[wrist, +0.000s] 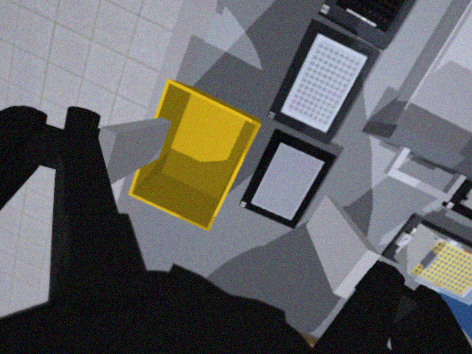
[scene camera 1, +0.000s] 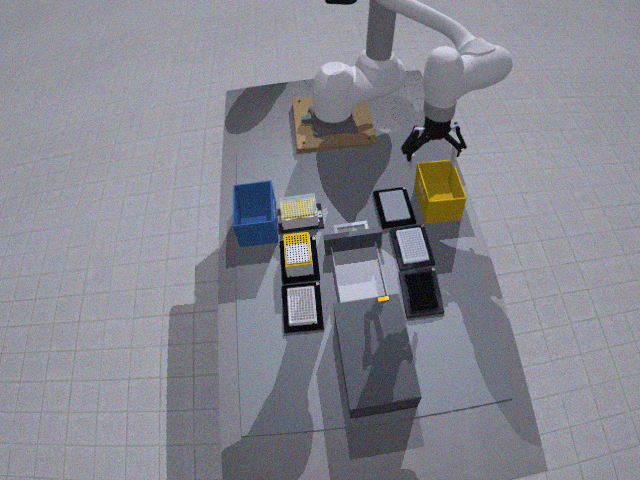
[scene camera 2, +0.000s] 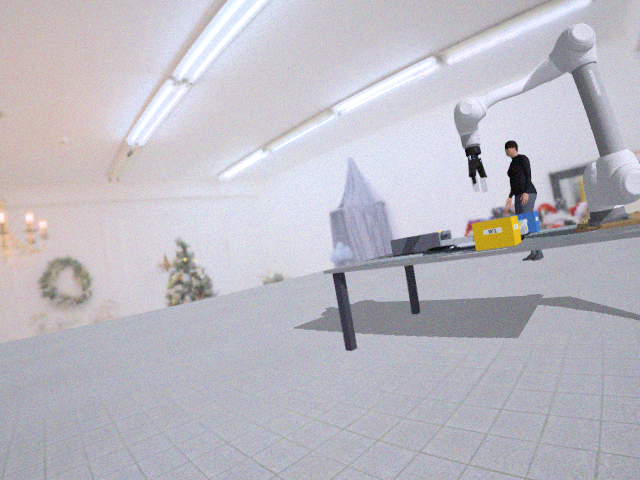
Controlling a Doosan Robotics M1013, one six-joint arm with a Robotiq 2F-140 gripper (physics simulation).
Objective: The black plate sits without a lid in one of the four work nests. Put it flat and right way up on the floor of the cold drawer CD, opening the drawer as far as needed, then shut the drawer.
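Frame: origin at the arm's base, x ahead, y right, z down, level; millimetres.
Where they show: gripper, fingertip midpoint: (wrist: 241, 176) (scene camera 1: 431, 165) (scene camera 2: 481, 191); arm's base, link origin: (scene camera 1: 332, 120) (scene camera 2: 608, 220).
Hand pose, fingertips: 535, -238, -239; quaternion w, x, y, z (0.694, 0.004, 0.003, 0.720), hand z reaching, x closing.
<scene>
Each offset is from my fingertips to the top centre of the thing, as dx, dy, dz. "spot": to the spot under its first point.
The black plate @[+294, +88, +232] (scene camera 1: 422, 290) sits in the nest furthest from the arm's base in the right-hand column in scene camera 1; part of the plate (wrist: 382, 11) shows at the top edge of the wrist view. The cold drawer @[spot: +206, +277, +241] (scene camera 1: 357, 276) (wrist: 450, 95) stands open beside that column, its white handle @[spot: +49, +267, +187] (scene camera 1: 351, 226) (wrist: 420, 180) facing the arm's base. No object shows on the visible part of its floor. My gripper (scene camera 1: 435, 155) (scene camera 2: 480, 186) (wrist: 241, 176) is open and empty, high above the table near the yellow bin, well away from the plate.
The yellow bin @[-53, -66, +138] (scene camera 1: 439, 198) (scene camera 2: 496, 233) (wrist: 200, 150) stands beside a black-framed nest @[-52, +97, +240] (scene camera 1: 379, 209) (wrist: 256, 177) and the nested white plate @[+122, +76, +232] (scene camera 1: 412, 244) (wrist: 325, 82). The blue bin @[-75, +576, +138] (scene camera 1: 255, 214), yellow-topped racks @[spot: -49, +429, +181] (scene camera 1: 298, 209) @[+104, +451, +182] (scene camera 1: 298, 253) and a white plate @[+277, +463, +232] (scene camera 1: 301, 305) stand left of the drawer's grey cabinet (scene camera 1: 374, 351) (scene camera 2: 416, 244).
</scene>
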